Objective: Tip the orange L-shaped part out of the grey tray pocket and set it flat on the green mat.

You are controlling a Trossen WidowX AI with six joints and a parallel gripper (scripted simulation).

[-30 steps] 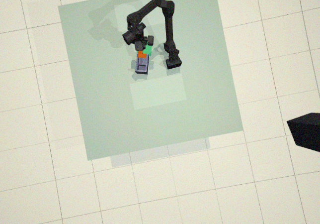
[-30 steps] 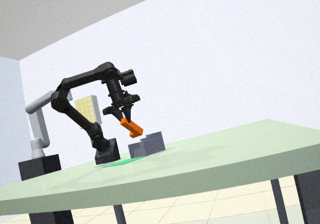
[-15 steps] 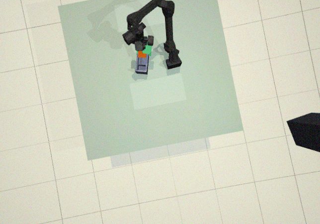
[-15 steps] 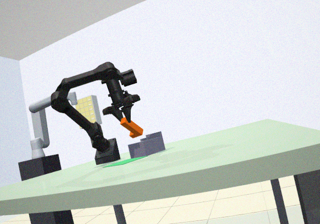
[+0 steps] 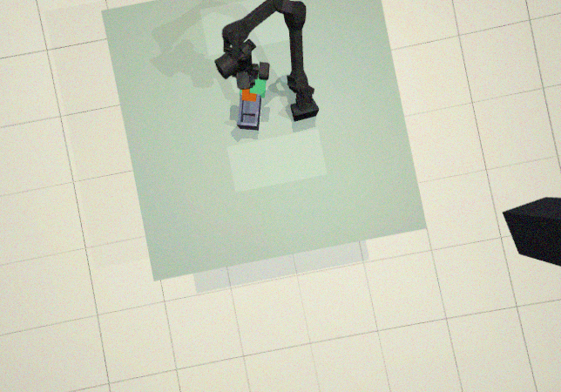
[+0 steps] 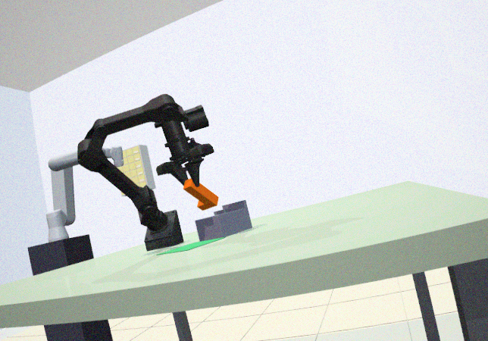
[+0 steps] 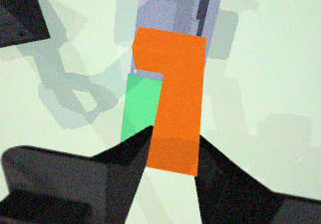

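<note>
Right now the orange L-shaped part is 40 mm to the left of my gripper tip and 30 mm below it. The rest, counted from my gripper tip: green mat 170 mm below, 40 mm to the right, 30 mm behind.
</note>
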